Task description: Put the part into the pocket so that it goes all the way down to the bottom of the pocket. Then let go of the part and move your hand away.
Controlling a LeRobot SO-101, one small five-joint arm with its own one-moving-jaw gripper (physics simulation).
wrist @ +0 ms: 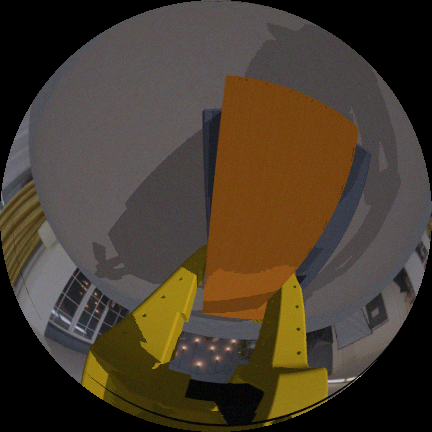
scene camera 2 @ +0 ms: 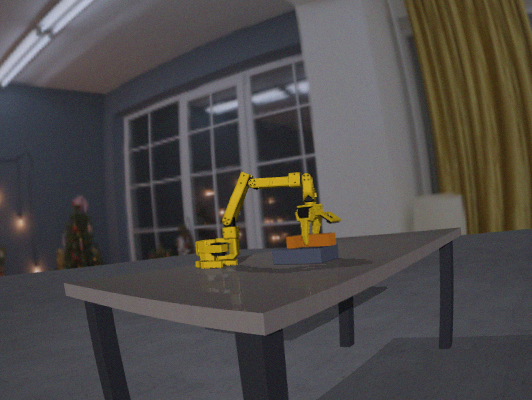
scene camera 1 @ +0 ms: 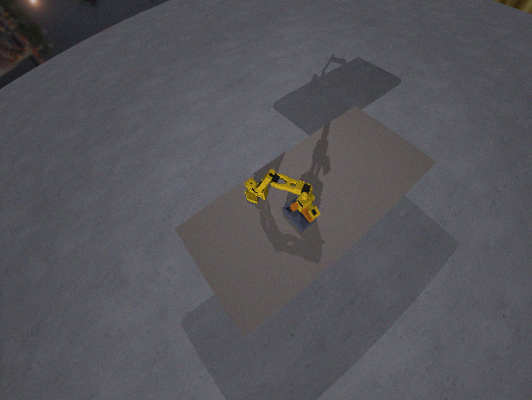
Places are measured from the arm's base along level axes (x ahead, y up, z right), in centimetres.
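Pixels of known places: hand at its tool point: (wrist: 212,254) (scene camera 2: 314,241) (scene camera 1: 306,207); arm's base at its link origin: (scene camera 2: 222,266) (scene camera 1: 258,196).
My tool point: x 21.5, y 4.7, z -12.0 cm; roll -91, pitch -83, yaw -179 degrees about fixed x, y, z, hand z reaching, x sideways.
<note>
Ahead of a thing's pixels: the offset from my tool point to its middle. Level surfaces: height alone.
The part is an orange block {dx +0.8, dy +0.4, dz +3.1 cm} (scene camera 1: 294,206) (scene camera 2: 325,240) (wrist: 275,180). The pocket is in a blue-grey block {dx -0.5, dy -2.9, dz +4.0 cm} (scene camera 1: 299,223) (scene camera 2: 300,257) (wrist: 342,215) on the table. My gripper (scene camera 1: 303,206) (scene camera 2: 311,237) (wrist: 250,262) is shut on the orange part near one end, with a jaw on each side. In scene camera 2 the part is roughly level and most of its height shows above the rim. I cannot tell whether it touches the rim. In the wrist view the part covers most of the pocket; a dark strip shows along its left side, and the pocket bottom is hidden.
The yellow arm's base (scene camera 1: 252,191) (scene camera 2: 217,254) stands on the brown-grey table {dy -4.7 cm} (scene camera 1: 240,280) (scene camera 2: 165,292), to the left of the pocket block in both scene views. The arm arches over the table to the block. Shadows fall on the table around the block.
</note>
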